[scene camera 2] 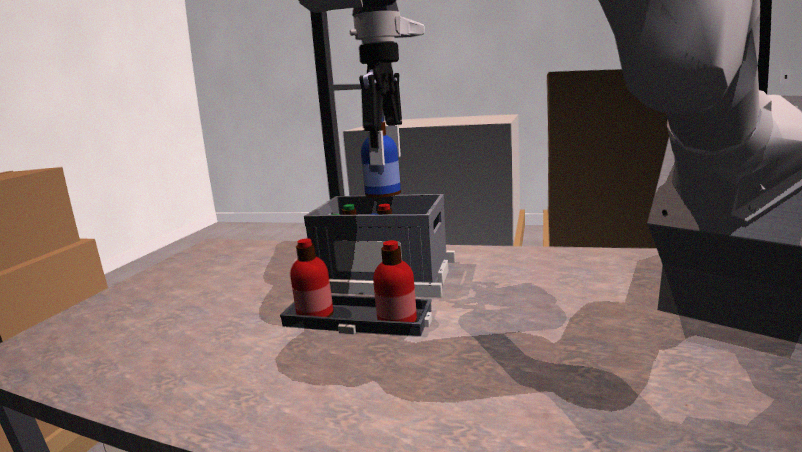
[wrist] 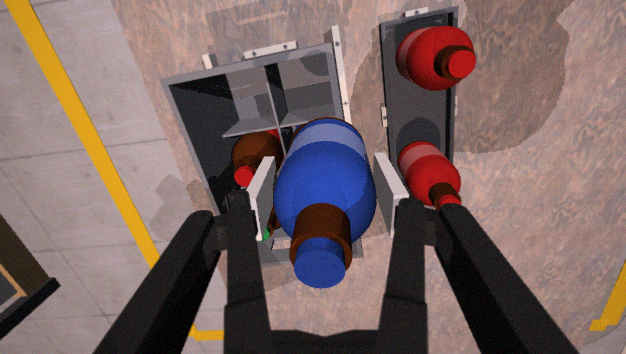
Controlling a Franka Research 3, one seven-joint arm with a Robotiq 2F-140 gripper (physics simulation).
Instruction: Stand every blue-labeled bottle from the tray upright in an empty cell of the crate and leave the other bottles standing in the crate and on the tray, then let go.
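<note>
My gripper (scene camera 2: 385, 148) (wrist: 324, 171) is shut on a blue-labeled bottle (scene camera 2: 381, 168) (wrist: 325, 185), held upright just above the crate (scene camera 2: 373, 258) (wrist: 190, 135). In the wrist view two cells at the crate's upper end are empty. A brown bottle with a red cap (scene camera 2: 384, 208) (wrist: 256, 152) and a green-capped bottle (scene camera 2: 348, 208) (wrist: 266, 233) stand in the crate; the held bottle hides other cells. Two red bottles, one at the left (scene camera 2: 311, 286) (wrist: 430, 172) and one at the right (scene camera 2: 394, 289) (wrist: 435, 57) in the scene view, stand on the tray (scene camera 2: 353, 321) (wrist: 417, 107).
Pale strips (scene camera 2: 426, 289) (wrist: 341, 75) lie along the crate's base, and small pale blocks (scene camera 2: 347, 329) (wrist: 384, 115) sit against the tray. The robot's base (scene camera 2: 724, 275) stands at the right. Brown boxes (scene camera 2: 44, 252) are at the left, and a grey box (scene camera 2: 449, 179) stands behind the table.
</note>
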